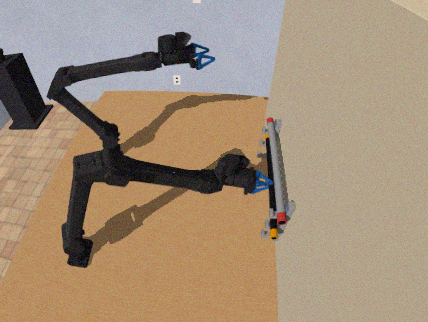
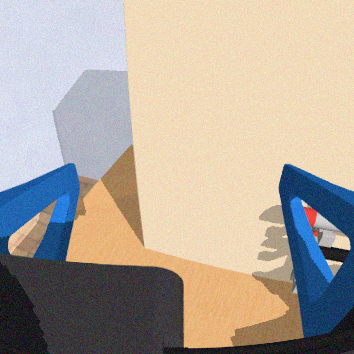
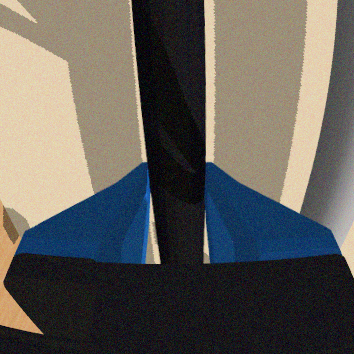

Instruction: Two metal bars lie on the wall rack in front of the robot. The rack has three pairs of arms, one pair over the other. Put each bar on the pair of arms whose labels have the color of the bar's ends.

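Places are measured from the left arm's base along level axes (x ahead, y left, z up), in millimetres.
Pixels of known places: left gripper, fingertip midpoint: (image 1: 212, 54) (image 2: 178, 174); right gripper, fingertip midpoint: (image 1: 271, 184) (image 3: 176, 173); right arm's base at its link origin: (image 1: 81, 253).
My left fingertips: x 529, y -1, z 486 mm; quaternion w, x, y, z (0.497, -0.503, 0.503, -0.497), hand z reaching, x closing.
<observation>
Ahead of a thing's pixels: the offset from my left fingertips to its top centre. Level surfaces: height alone.
A grey bar with red ends {dz -229, dx +140, dy -436 mm} (image 1: 278, 170) (image 2: 310, 216) (image 3: 340, 125) lies along the wall rack, near its top. A thinner black bar with orange ends {dz -309, dx +132, dy -450 mm} (image 1: 272, 200) (image 2: 336, 254) (image 3: 170, 100) is beside it, on the table side. My right gripper (image 1: 271, 183) (image 3: 176, 173) is shut on the black bar near its middle. Whether this bar rests on rack arms is unclear. My left gripper (image 1: 211, 54) (image 2: 178, 174) is open and empty, well away from the rack at the upper left. The arm label colors are too small to tell.
Small grey rack arms (image 1: 265, 233) stick out from the beige wall (image 1: 350, 150) (image 2: 240, 100) near both bar ends. The wooden table {dz -486 mm} (image 1: 175, 280) (image 2: 215, 305) meets the wall. A black pedestal (image 1: 22, 90) stands at the far left.
</observation>
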